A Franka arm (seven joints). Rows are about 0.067 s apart.
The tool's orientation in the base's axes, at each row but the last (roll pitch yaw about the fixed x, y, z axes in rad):
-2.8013 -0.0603 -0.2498
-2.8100 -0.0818 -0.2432
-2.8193 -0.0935 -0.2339
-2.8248 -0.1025 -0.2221
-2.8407 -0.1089 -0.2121
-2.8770 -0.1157 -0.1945
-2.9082 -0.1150 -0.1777
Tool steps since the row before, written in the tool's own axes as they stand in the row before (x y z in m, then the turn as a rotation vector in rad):
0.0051 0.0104 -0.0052 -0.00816 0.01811 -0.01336
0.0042 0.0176 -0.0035 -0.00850 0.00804 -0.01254
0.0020 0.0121 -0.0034 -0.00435 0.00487 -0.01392
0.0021 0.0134 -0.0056 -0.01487 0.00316 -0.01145
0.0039 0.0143 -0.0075 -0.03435 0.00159 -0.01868
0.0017 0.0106 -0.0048 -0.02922 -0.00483 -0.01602
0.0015 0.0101 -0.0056 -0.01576 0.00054 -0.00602
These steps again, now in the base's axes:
0.0020 -0.0124 0.0017 -0.01360 -0.01875 0.00605
0.0000 -0.0183 -0.0021 -0.01177 -0.00912 0.00851
-0.0009 -0.0127 -0.0004 -0.00736 -0.00753 0.01120
-0.0013 -0.0146 0.0014 -0.01686 -0.00293 0.00832
0.0001 -0.0163 0.0033 -0.03671 0.00069 0.01353
-0.0008 -0.0116 0.0020 -0.03028 0.00645 0.01324
-0.0009 -0.0111 0.0033 -0.01640 0.00100 0.00389

